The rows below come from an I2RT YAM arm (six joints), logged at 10 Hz.
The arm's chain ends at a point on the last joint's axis. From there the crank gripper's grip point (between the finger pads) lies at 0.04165 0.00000 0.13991 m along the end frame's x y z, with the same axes.
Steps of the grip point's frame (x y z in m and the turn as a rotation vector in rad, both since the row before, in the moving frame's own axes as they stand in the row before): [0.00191, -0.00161, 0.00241, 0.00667, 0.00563, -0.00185]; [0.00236, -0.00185, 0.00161, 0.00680, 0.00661, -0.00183]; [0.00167, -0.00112, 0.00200, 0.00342, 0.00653, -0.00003]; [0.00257, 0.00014, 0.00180, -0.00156, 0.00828, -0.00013]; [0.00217, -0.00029, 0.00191, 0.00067, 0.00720, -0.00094]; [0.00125, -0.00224, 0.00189, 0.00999, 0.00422, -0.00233]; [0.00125, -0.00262, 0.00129, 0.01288, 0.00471, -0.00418]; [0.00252, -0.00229, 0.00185, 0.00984, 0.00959, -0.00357]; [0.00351, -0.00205, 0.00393, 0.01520, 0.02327, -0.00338]
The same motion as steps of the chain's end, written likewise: [0.00112, -0.00060, 0.00265, 0.00667, 0.00563, -0.00185]; [0.00144, -0.00082, 0.00189, 0.00680, 0.00661, -0.00183]; [0.00076, -0.00064, 0.00228, 0.00342, 0.00653, -0.00003]; [0.00141, -0.00007, 0.00215, -0.00156, 0.00828, -0.00013]; [0.00116, -0.00016, 0.00221, 0.00067, 0.00720, -0.00094]; [0.00066, -0.00075, 0.00207, 0.00999, 0.00422, -0.00233]; [0.00060, -0.00064, 0.00150, 0.01288, 0.00471, -0.00418]; [0.00118, -0.00076, 0.00226, 0.00984, 0.00959, -0.00357]; [0.00027, 0.00022, 0.00495, 0.01520, 0.02327, -0.00338]
